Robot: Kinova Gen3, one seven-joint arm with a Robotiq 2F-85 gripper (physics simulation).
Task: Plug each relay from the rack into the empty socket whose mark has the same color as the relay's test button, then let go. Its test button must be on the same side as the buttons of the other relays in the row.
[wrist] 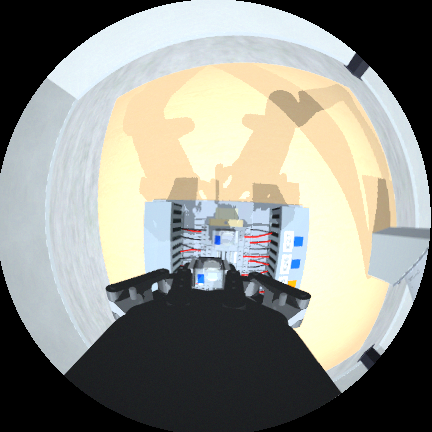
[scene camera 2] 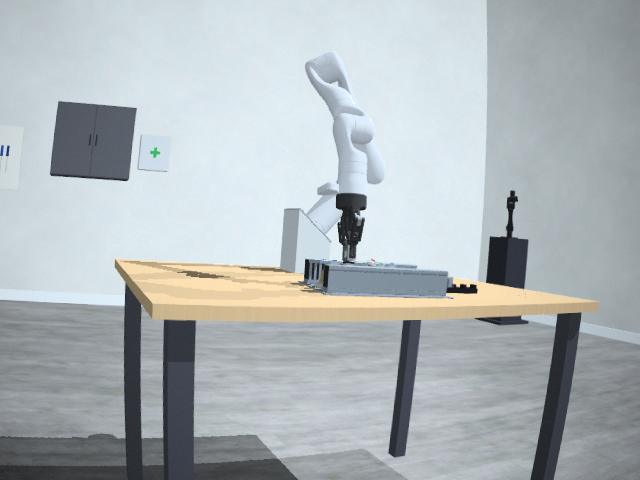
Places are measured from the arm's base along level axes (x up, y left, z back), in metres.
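Pixels of known places: gripper, fingertip midpoint: [wrist: 209, 266] [scene camera 2: 349, 261]; arm's base, origin of the base link: [scene camera 2: 311, 228].
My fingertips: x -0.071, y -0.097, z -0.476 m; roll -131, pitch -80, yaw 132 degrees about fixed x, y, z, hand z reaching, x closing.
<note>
Ahead of a thing's pixels: the offset from my fingertips to its top centre.
My gripper [scene camera 2: 349, 258] [wrist: 209, 266] is shut on a clear-cased relay @[dx +0.033, dy +0.000, dz +0.001 m] [wrist: 212, 276] with a blue test button on its left in the wrist view. The fingertips are down at the top of the grey panel [scene camera 2: 385, 281] [wrist: 158, 240]; whether the relay sits in a socket is hidden. Farther up the row stands another relay @[dx +0.000, dy -0.031, dz +0.020 m] [wrist: 227, 238], its blue button also on the left. On the right duct cover a blue mark @[dx -0.006, dy -0.017, dz +0.115 m] [wrist: 298, 241] is beside K27, another blue mark @[dx -0.006, dy +0.013, dz +0.111 m] [wrist: 296, 263] beside K26, and an orange mark @[dx -0.006, dy +0.042, dz +0.106 m] [wrist: 292, 283] shows below. The black rack @[dx -0.046, dy +0.317, dz -0.030 m] [scene camera 2: 469, 290] is right of the panel in the scene view.
The panel's wire ducts rise on both sides of the row, with red and black wires @[dx -0.045, dy +0.050, dz +0.058 m] [wrist: 257, 242] between. A beige end block @[dx -0.029, dy -0.050, dz +0.023 m] [wrist: 235, 223] closes the row's far end. The panel stands on the wooden table [scene camera 2: 232, 311] [wrist: 330, 320]. The robot's grey base [scene camera 2: 293, 240] [wrist: 400, 250] stands behind.
</note>
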